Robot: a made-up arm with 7 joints.
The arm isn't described. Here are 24 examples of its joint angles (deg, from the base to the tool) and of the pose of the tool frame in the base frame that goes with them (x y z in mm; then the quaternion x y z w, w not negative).
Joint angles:
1: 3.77 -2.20 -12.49 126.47 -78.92 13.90 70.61
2: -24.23 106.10 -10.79 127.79 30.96 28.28 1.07
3: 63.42 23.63 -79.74 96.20 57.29 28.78 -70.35
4: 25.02 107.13 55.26 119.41 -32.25 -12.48 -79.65
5: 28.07 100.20 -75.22 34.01 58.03 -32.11 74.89
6: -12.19 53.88 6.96 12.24 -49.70 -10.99 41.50
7: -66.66 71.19 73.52 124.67 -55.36 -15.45 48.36
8: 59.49 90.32 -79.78 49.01 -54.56 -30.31 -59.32
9: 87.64 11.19 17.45 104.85 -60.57 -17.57 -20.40
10: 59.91 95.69 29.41 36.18 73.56 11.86 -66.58
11: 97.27 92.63 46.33 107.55 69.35 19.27 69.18
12: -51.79 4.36 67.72 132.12 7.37 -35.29 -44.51
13: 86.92 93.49 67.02 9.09 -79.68 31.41 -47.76
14: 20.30 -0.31 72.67 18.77 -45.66 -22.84 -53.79
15: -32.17 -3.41 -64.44 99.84 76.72 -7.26 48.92
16: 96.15 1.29 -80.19 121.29 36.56 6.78 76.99
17: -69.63 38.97 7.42 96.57 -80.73 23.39 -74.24
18: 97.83 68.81 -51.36 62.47 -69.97 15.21 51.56
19: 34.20 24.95 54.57 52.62 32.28 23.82 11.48
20: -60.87 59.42 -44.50 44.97 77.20 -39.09 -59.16
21: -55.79 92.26 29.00 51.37 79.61 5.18 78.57
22: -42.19 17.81 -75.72 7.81 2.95 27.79 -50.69
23: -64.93 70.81 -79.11 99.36 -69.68 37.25 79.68
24: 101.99 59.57 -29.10 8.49 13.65 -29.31 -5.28
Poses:
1: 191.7 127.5 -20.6 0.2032 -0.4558 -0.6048 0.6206
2: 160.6 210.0 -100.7 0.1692 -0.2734 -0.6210 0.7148
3: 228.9 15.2 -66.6 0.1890 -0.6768 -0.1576 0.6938
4: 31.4 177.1 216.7 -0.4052 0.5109 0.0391 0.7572
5: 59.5 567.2 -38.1 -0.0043 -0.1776 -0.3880 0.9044
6: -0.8 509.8 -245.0 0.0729 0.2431 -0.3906 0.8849
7: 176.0 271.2 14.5 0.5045 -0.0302 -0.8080 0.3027
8: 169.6 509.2 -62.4 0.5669 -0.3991 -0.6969 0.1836
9: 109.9 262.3 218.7 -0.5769 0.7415 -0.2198 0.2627
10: -30.1 536.0 161.2 0.1803 -0.4900 0.8516 0.0476
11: -190.3 268.8 136.3 -0.3858 0.7423 0.5362 0.1129
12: 39.2 337.7 -55.7 0.6119 -0.7548 0.1281 0.1986
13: -59.6 585.4 18.2 0.6703 0.0365 0.6588 0.3396
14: 163.3 243.0 -374.6 0.5170 -0.2805 0.3974 0.7043
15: 20.9 -51.9 -159.9 -0.8835 -0.2360 0.2460 0.3213
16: 53.4 -31.5 41.2 0.2506 0.0768 0.9467 0.1871
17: -8.8 289.9 -257.4 0.6167 -0.4791 -0.6044 0.1576
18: 240.5 381.1 168.3 0.7339 -0.0720 -0.3054 0.6025
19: 220.9 450.2 -126.8 -0.1063 -0.6635 0.4889 0.5563
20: -186.2 411.0 -243.3 0.6531 -0.1086 0.0289 0.7489
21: 179.4 496.6 -77.9 -0.2787 -0.3983 -0.2018 0.8503
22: -268.0 268.5 -307.7 0.2770 0.1878 -0.7511 0.5691
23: -222.9 225.4 -154.0 -0.3375 0.5793 -0.7312 0.1259
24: 215.2 522.4 77.6 0.4821 -0.7828 0.1920 0.3435
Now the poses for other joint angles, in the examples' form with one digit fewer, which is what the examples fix.
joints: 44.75 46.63 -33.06 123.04 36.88 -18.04 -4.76
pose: 200 129 40 -0.196 -0.915 -0.289 0.204
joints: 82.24 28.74 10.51 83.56 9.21 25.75 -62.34
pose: 190 308 213 0.282 -0.731 0.593 0.186
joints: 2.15 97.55 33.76 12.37 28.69 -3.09 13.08
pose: 40 578 85 0.580 -0.509 0.197 0.605
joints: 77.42 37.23 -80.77 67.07 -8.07 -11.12 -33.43
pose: 350 161 -41 0.358 -0.795 -0.437 0.221
